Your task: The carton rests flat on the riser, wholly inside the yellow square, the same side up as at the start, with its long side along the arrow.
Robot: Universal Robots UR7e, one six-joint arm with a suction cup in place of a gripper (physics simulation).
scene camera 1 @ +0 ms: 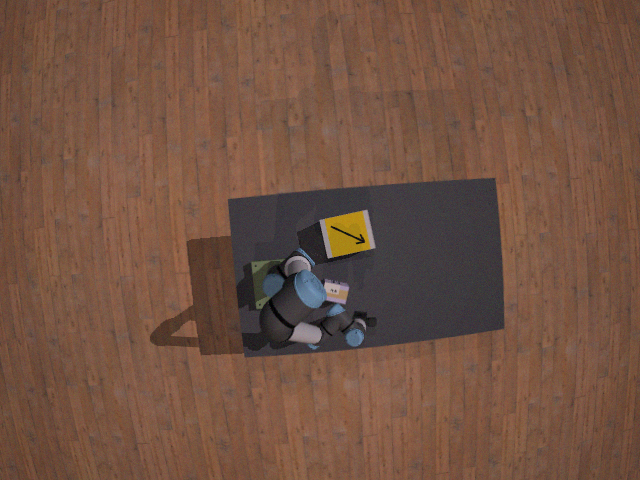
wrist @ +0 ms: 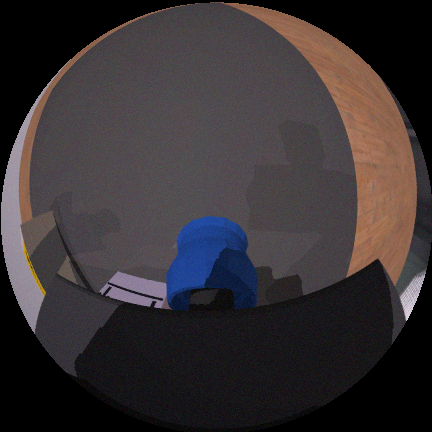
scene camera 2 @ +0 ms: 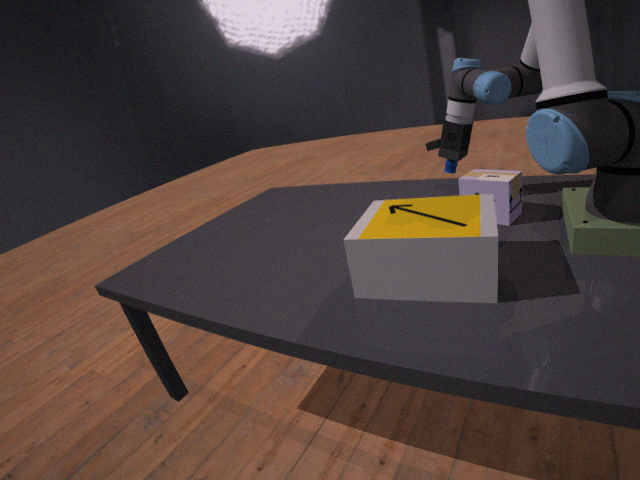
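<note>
The lilac carton (scene camera 1: 337,291) (scene camera 2: 473,187) (wrist: 137,289) with a tan band and white label stands on the dark table beside the arm base; in the top view the arm covers its left end. The white riser (scene camera 1: 370,229) (scene camera 2: 423,268) (wrist: 37,232) stands apart from it, its top bearing the yellow square (scene camera 1: 338,245) (scene camera 2: 413,227) with a black arrow. Nothing rests on the square. My gripper, a blue suction cup (scene camera 2: 450,166) (wrist: 212,250), is open, holds nothing and hangs in the air beside the carton, not touching it. The top view hides the cup.
The green base plate (scene camera 1: 261,284) (scene camera 2: 599,240) under the arm is at the left end of the dark table (scene camera 1: 439,258) (scene camera 2: 232,258) (wrist: 175,125). My arm's links stand over the carton's left side. The table's long edge runs close to the tool.
</note>
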